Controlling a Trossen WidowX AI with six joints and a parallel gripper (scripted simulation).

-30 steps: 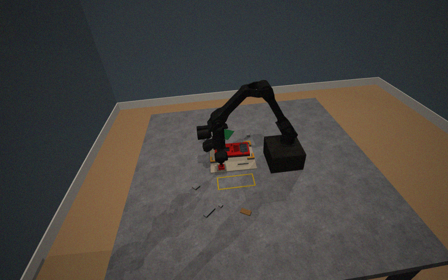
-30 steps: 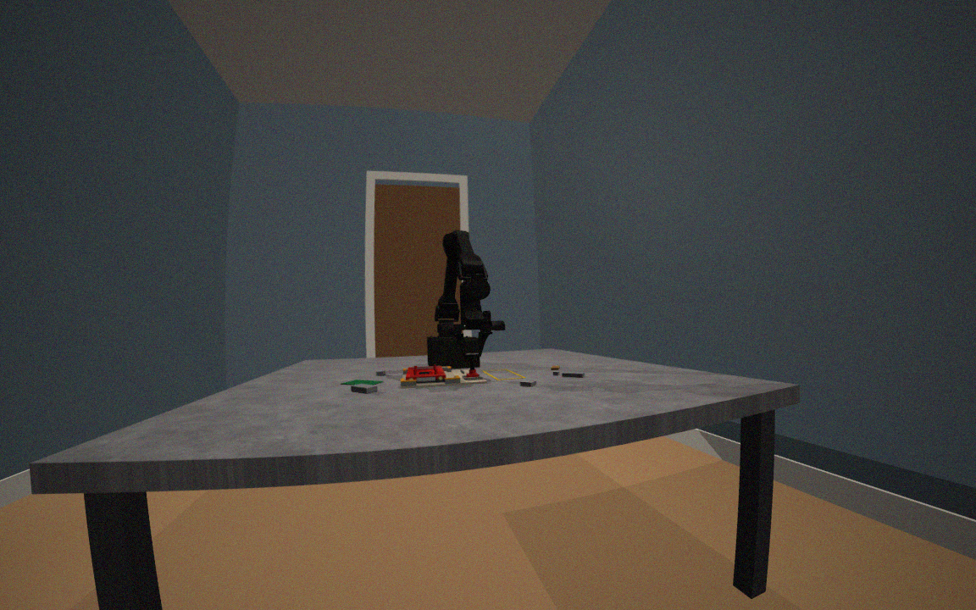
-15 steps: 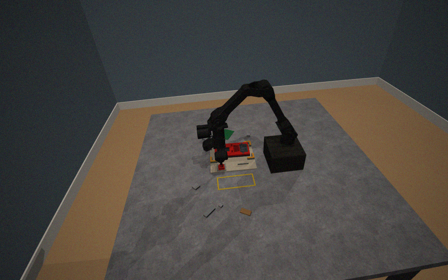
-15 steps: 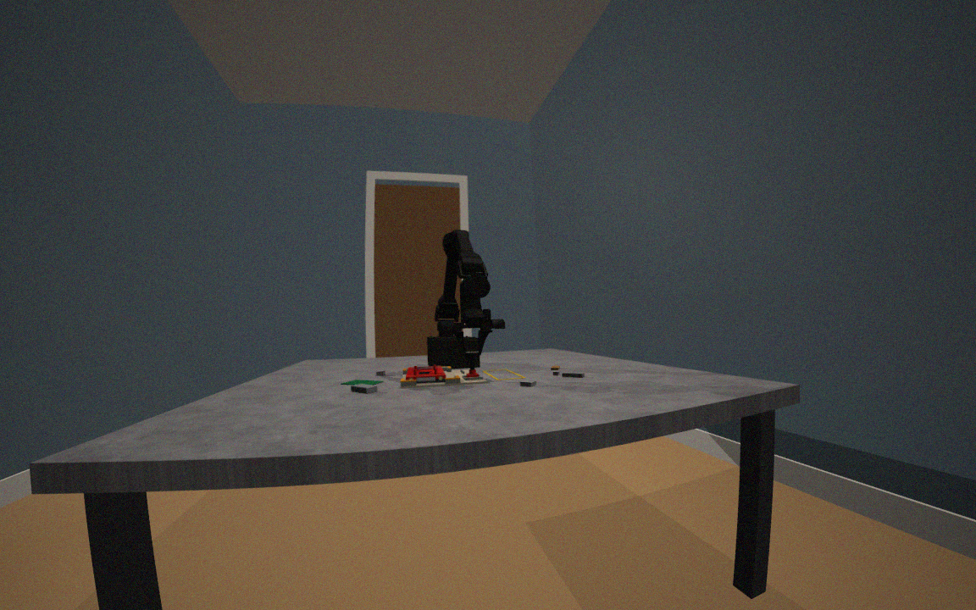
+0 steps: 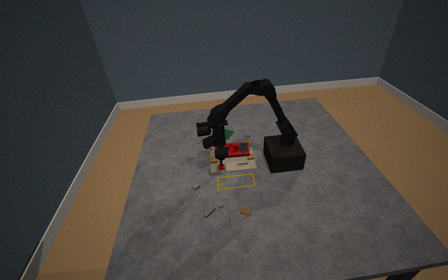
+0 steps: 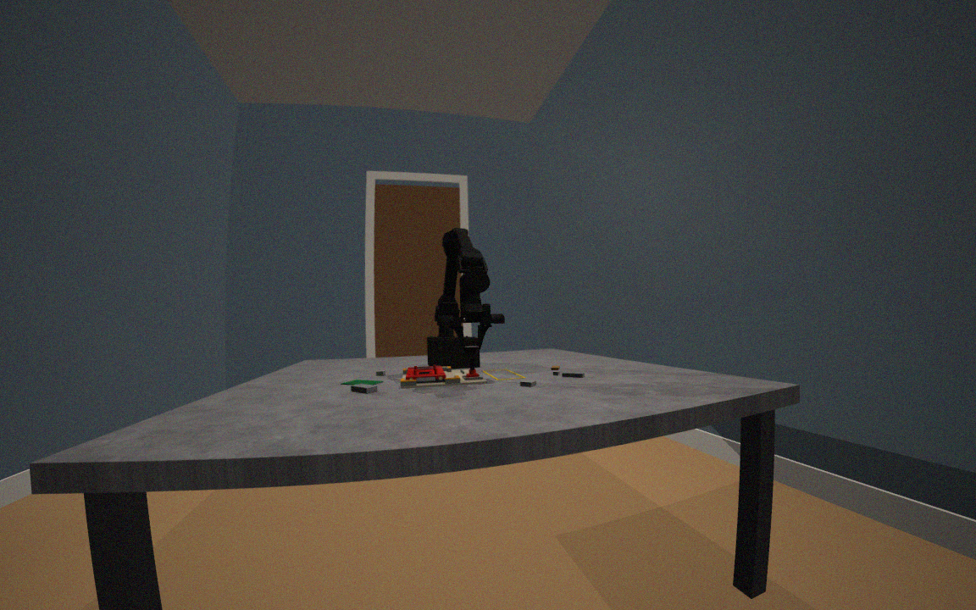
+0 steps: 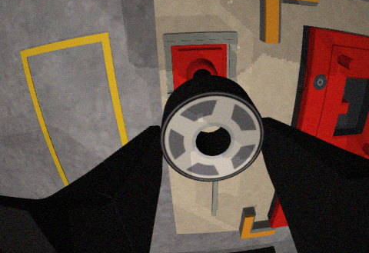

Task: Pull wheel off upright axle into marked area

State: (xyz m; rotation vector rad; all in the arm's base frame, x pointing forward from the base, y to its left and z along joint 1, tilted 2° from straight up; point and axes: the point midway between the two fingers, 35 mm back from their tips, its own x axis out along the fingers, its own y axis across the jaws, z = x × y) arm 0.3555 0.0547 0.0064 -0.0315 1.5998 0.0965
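Now: gripper tip 50 mm above the black axle. Round my gripper tip: wheel: right at my gripper tip; then green tile: 30 mm behind, 310 mm to the right, 80 mm below; then brown tile: 100 mm behind, 290 mm to the left, 80 mm below.
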